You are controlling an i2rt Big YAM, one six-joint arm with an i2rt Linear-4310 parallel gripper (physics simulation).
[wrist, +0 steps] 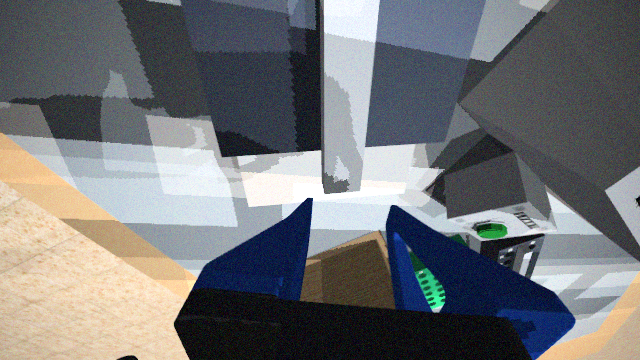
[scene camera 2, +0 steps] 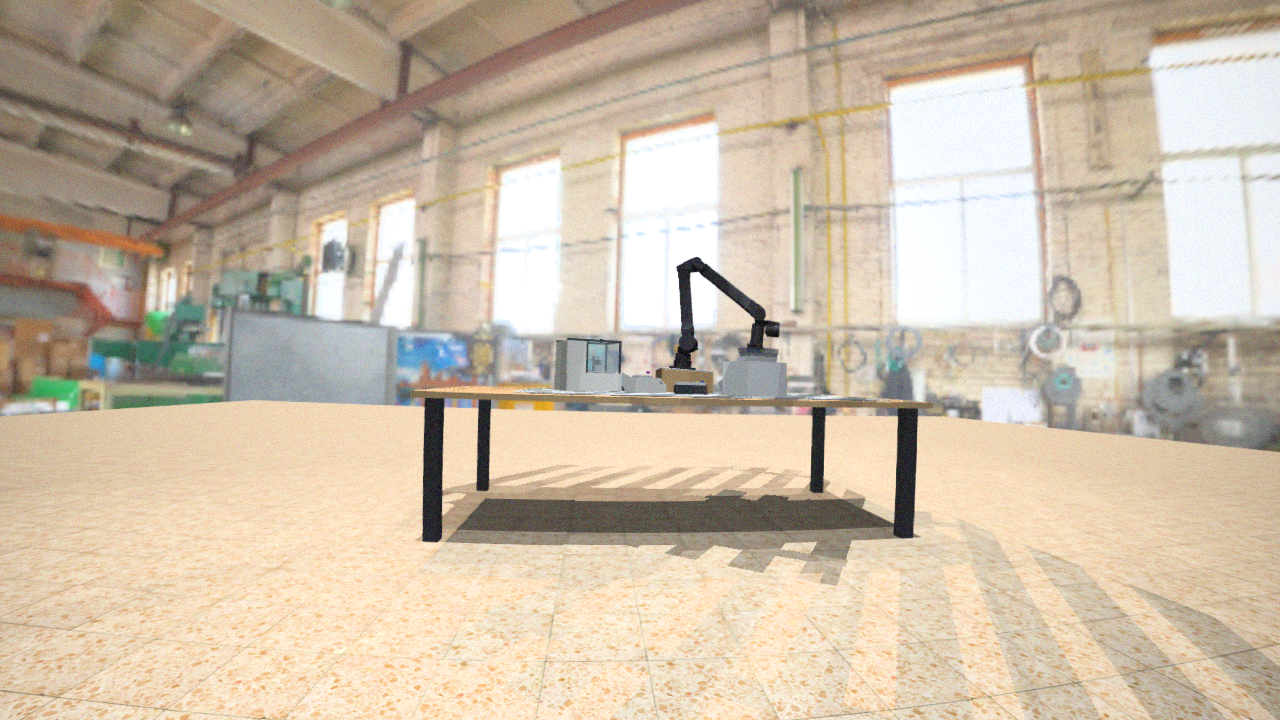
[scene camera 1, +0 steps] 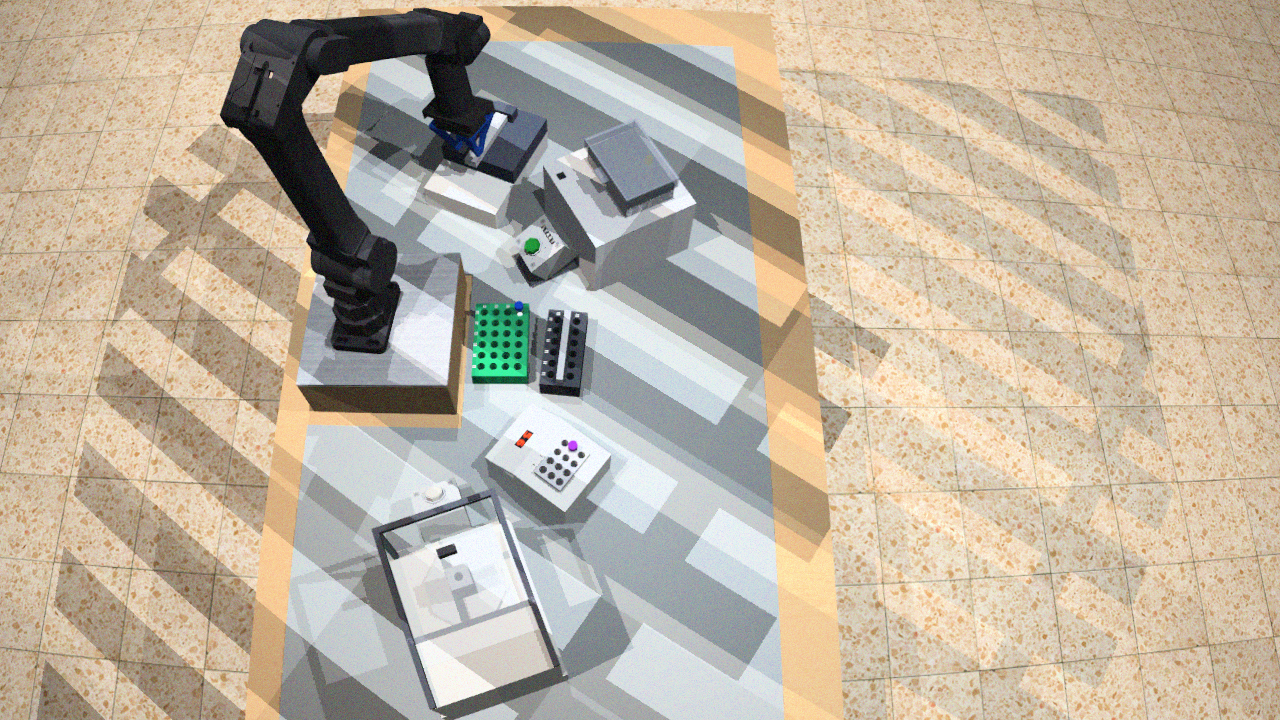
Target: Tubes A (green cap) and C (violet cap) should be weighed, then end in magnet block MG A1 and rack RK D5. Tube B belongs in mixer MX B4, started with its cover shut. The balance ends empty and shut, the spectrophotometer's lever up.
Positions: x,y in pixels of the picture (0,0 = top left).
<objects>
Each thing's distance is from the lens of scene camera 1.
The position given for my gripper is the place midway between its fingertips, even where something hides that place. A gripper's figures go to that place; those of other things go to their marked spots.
my gripper (scene camera 1: 469,151): 1.55 m
glass door (scene camera 1: 466,595): 1.14 m
spectrophotometer (scene camera 1: 483,189): 1.59 m
print button unit (scene camera 1: 447,491): 1.33 m
The marked spots on the glass door and the spectrophotometer are 0.74 m apart.
</objects>
